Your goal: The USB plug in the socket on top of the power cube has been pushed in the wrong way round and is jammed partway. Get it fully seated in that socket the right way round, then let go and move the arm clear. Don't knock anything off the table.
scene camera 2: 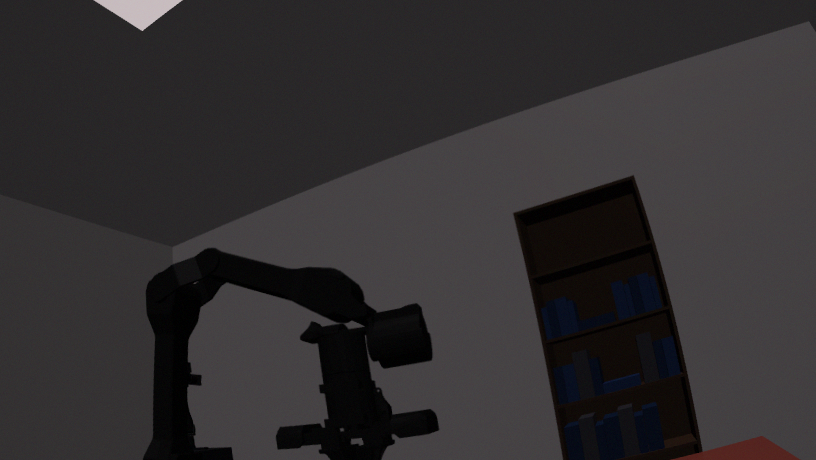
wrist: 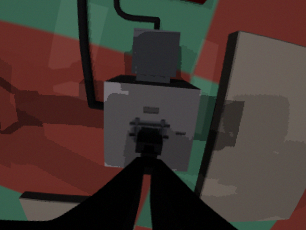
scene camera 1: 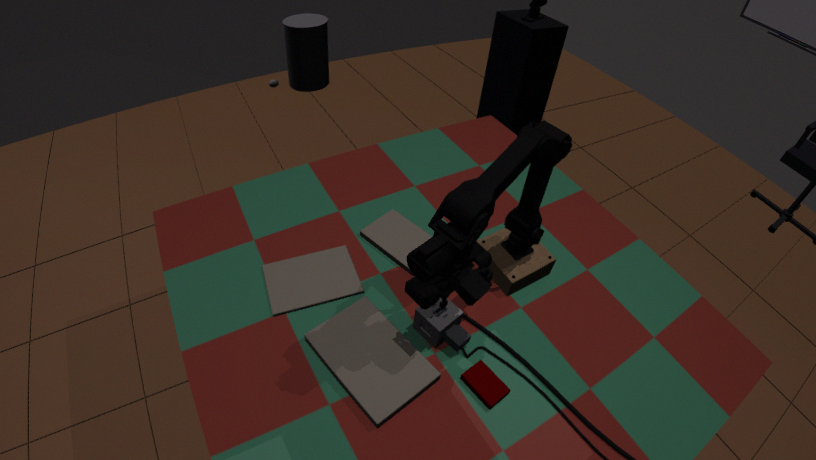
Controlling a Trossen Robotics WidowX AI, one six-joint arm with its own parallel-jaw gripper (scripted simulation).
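Observation:
My gripper (scene camera 1: 443,297), also (wrist: 147,165), carrying a dark USB plug (wrist: 149,144). Dark USB plug out of frame in scene camera 2. Red block (scene camera 1: 480,379). Red block out of frame in scene camera 2.

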